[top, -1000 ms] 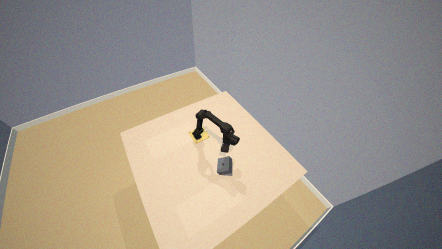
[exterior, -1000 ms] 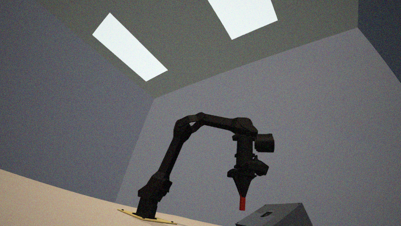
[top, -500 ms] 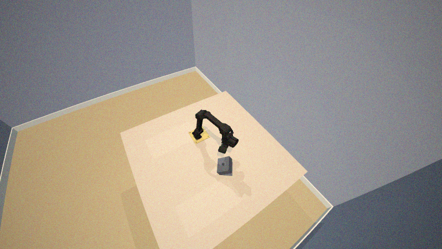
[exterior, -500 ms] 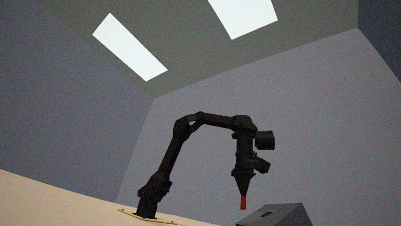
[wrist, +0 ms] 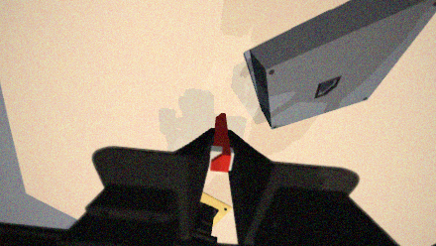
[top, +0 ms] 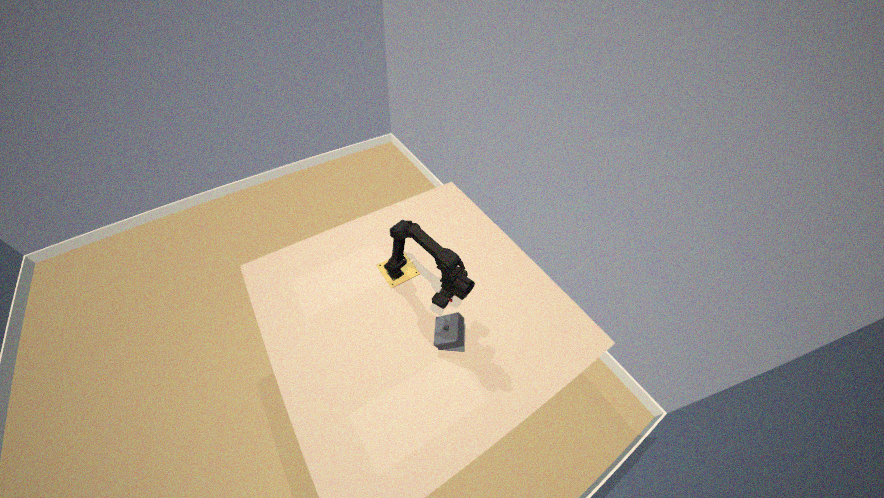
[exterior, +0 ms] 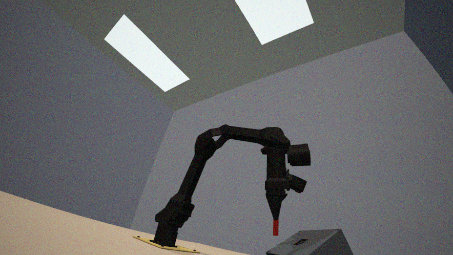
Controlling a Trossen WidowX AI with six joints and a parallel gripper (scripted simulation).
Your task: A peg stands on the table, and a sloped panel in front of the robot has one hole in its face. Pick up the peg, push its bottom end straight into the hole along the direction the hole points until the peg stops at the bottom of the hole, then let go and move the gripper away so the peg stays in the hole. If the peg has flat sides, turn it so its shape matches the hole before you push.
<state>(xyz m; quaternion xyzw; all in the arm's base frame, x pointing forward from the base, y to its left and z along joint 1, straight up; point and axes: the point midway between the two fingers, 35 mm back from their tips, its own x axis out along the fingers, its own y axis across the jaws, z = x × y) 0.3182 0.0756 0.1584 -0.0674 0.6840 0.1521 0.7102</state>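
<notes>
The grey sloped panel is 9 cm ahead of my gripper tip, 8 cm to the right of it and 8 cm below it. From my gripper tip the other things lie so: red square peg: 2 cm above.
</notes>
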